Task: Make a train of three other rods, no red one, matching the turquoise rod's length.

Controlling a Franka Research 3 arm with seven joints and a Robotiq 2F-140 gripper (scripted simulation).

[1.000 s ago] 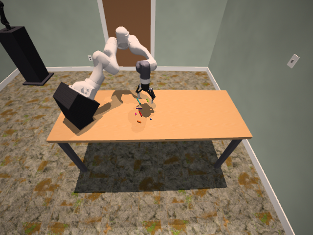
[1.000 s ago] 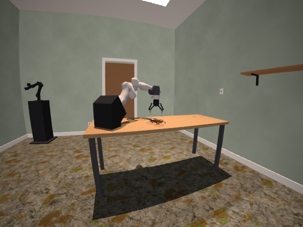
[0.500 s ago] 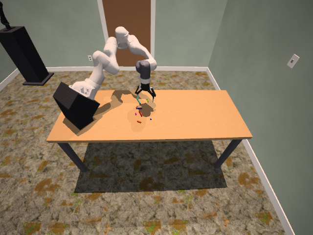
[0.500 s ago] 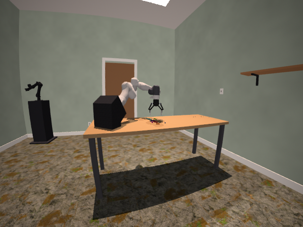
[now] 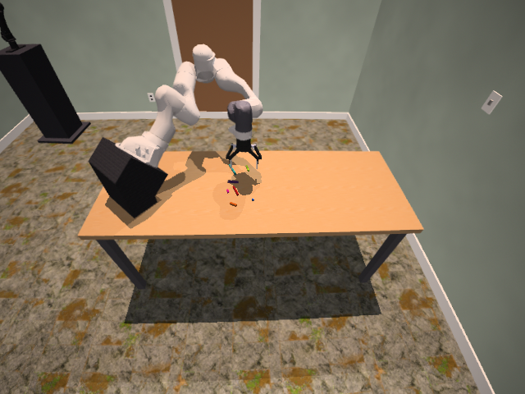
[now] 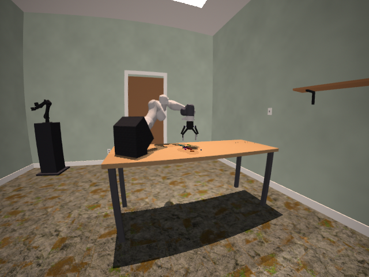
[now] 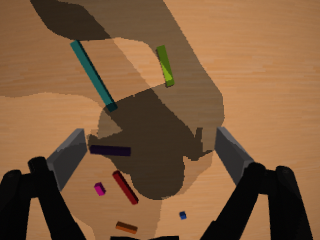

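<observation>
Now: hand 60 mm short of the blue rod, 190 mm to the left of it and 70 mm above it. The rest, counted from my hand: lime rod: 10 mm ahead, 70 mm to the left, 70 mm below; then purple rod: 60 mm behind, 50 mm to the right, 70 mm below; then turquoise rod: 80 mm behind, 50 mm to the left, 70 mm below.
</observation>
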